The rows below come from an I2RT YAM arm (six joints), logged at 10 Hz.
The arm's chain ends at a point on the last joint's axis. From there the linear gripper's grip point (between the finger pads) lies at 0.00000 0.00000 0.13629 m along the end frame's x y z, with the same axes.
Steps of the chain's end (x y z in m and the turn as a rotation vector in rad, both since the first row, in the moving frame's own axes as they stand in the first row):
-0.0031, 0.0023, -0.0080, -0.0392, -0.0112, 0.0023
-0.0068, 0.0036, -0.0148, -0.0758, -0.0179, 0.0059
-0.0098, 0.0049, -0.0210, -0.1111, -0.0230, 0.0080
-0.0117, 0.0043, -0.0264, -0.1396, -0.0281, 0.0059
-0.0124, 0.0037, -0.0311, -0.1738, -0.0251, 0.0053
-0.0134, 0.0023, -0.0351, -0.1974, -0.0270, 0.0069
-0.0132, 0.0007, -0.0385, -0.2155, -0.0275, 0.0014
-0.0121, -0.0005, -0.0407, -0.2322, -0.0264, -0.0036
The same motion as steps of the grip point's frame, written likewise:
-0.0046, 0.0076, -0.0081, -0.0392, -0.0112, 0.0023
-0.0093, 0.0139, -0.0152, -0.0758, -0.0179, 0.0059
-0.0130, 0.0200, -0.0219, -0.1111, -0.0230, 0.0080
-0.0156, 0.0233, -0.0278, -0.1396, -0.0281, 0.0059
-0.0159, 0.0273, -0.0332, -0.1738, -0.0251, 0.0053
-0.0171, 0.0290, -0.0378, -0.1974, -0.0270, 0.0069
-0.0169, 0.0298, -0.0417, -0.2155, -0.0275, 0.0014
-0.0156, 0.0309, -0.0444, -0.2322, -0.0264, -0.0036

